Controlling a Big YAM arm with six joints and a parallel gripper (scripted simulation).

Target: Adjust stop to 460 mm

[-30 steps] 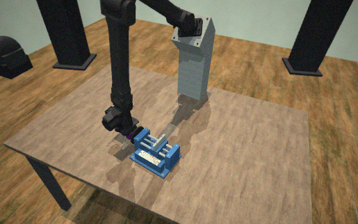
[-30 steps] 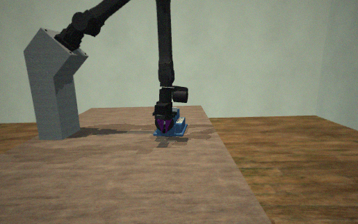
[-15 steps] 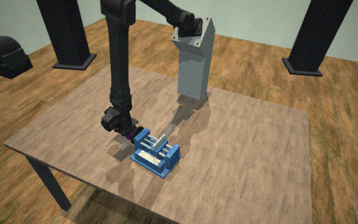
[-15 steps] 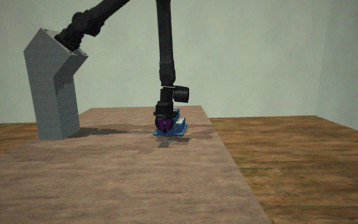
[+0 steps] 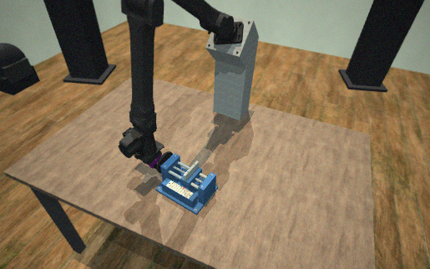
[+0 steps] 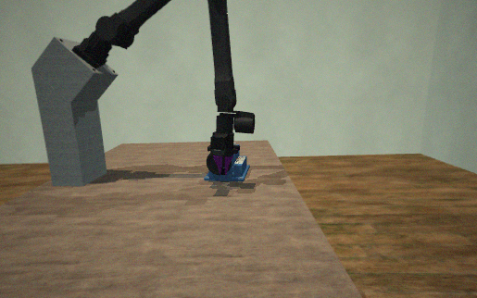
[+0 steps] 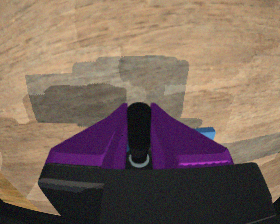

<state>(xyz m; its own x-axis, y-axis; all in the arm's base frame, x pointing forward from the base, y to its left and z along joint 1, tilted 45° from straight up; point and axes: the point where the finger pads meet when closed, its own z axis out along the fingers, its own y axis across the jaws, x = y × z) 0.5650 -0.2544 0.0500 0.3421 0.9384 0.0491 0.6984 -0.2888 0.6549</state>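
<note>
Right now the stop fixture is 70 mm ahead of my hand, 160 mm to the left of it and 40 mm above it. The rest, counted from my hand: black handwheel: 10 mm ahead, 30 mm to the left, 10 mm above; then dark handle: 10 mm ahead, 10 mm to the left.
</note>
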